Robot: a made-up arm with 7 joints.
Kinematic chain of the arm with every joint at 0, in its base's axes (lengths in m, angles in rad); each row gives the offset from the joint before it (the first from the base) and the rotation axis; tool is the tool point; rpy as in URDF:
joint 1: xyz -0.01 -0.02 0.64 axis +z
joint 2: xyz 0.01 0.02 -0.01 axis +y
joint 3: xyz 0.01 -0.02 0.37 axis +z
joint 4: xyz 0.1 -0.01 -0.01 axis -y
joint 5: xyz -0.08 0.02 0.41 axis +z
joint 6: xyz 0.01 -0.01 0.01 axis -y
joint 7: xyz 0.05 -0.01 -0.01 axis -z
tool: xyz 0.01 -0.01 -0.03 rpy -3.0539 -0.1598 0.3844
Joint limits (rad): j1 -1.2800..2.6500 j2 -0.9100..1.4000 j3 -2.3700..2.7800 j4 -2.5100..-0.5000 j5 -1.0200..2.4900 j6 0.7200..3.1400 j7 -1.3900..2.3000
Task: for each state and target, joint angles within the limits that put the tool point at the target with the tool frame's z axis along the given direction. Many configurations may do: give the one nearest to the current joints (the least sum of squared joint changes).
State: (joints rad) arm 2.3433 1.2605 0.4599 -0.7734 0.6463 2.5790 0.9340
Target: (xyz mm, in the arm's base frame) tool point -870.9 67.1 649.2 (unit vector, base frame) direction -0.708 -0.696 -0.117
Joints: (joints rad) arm 2.6500 1.3067 1.1356 -0.7346 0.2975 2.3626 0.5347
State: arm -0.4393 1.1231 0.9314 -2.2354 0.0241 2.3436 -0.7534
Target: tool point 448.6 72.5 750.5 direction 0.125 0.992 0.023
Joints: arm -1.2800 1.3049 1.8210 -2.5100 -0.0867 3.0764 -1.0852
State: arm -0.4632 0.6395 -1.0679 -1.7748 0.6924 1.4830 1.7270
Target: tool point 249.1 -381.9 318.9 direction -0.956 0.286 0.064
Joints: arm -0.0667 1.2310 -0.7145 -2.0989 0.0580 1.5330 1.7911
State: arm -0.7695 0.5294 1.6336 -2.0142 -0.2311 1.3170 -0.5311
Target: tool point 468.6 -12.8 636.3 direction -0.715 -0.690 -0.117
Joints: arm -1.0117 0.3424 1.2426 -2.3407 -0.9346 0.9197 -0.5547
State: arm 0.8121 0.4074 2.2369 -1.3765 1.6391 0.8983 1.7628
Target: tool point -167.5 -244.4 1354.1 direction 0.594 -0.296 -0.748
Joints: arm 1.3248 0.0733 2.6540 -0.7131 1.3463 0.7200 2.3000
